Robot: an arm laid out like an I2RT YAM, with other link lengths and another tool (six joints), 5 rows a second.
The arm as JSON. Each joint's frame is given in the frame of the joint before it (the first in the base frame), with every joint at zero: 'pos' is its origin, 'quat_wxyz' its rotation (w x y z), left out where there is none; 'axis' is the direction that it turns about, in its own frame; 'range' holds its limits. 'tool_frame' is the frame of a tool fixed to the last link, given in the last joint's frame.
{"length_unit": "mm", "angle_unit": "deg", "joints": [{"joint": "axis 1", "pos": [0.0, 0.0, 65.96], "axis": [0.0, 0.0, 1.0], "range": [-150.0, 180.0]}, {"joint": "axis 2", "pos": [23.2, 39.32, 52.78], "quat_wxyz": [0.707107, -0.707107, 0.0, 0.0], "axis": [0.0, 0.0, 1.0], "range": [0.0, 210.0]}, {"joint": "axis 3", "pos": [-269.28, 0.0, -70.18], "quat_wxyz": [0.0, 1.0, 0.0, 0.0], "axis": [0.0, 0.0, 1.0], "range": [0.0, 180.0]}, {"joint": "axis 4", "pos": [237.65, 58.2, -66.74], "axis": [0.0, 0.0, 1.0], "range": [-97.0, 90.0]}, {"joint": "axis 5", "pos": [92.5, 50.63, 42.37], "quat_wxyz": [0.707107, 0.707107, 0.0, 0.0], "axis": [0.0, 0.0, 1.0], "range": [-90.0, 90.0]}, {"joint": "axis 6", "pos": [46.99, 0.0, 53.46], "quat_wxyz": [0.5, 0.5, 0.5, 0.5], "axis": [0.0, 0.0, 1.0], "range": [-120.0, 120.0]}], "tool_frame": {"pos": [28.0, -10.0, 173.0], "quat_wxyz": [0.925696, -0.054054, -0.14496, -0.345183]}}
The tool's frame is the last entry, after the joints.
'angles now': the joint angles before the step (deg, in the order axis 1, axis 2, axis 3, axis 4, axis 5, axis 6). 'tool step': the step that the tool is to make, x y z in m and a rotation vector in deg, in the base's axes. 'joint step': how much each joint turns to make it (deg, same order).
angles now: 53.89 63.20 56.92 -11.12 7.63 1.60
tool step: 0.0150 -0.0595 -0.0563 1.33 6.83 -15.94
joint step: 0.02 -2.79 -8.03 -0.61 12.82 11.78
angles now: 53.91 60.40 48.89 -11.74 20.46 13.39
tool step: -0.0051 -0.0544 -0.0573 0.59 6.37 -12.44
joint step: 0.02 -2.43 -6.86 -3.77 8.58 11.67
